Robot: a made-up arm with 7 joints. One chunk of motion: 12 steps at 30 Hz.
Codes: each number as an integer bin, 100 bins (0 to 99) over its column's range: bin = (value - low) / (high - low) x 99, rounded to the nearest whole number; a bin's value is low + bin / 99 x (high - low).
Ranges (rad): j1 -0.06..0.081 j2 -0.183..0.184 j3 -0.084..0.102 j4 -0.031..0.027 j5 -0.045..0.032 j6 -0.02..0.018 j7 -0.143..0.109
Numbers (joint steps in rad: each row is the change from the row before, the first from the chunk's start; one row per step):
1: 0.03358 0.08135 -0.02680 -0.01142 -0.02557 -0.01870 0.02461
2: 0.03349 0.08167 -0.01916 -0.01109 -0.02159 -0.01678 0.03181
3: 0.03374 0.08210 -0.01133 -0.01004 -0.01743 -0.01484 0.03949
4: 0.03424 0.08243 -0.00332 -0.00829 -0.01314 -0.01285 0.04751
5: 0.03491 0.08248 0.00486 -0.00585 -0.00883 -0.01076 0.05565
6: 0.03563 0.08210 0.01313 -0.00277 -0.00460 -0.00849 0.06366
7: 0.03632 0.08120 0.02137 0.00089 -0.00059 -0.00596 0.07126
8: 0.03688 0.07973 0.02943 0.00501 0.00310 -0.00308 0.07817
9: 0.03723 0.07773 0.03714 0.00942 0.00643 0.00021 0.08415
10: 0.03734 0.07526 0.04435 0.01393 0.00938 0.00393 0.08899
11: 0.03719 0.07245 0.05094 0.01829 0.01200 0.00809 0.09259
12: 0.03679 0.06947 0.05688 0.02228 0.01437 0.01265 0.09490
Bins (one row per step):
1: 66 71 30 33 25 3 66
2: 66 71 35 34 30 8 69
3: 66 72 39 36 35 13 72
4: 66 72 43 39 41 19 75
5: 67 72 47 43 47 24 78
6: 67 72 52 48 52 30 81
7: 68 71 56 54 57 37 84
8: 68 71 60 61 62 44 87
9: 68 70 64 69 66 53 89
10: 68 70 68 77 70 62 91
11: 68 69 72 84 73 73 93
12: 68 68 75 91 76 85 93

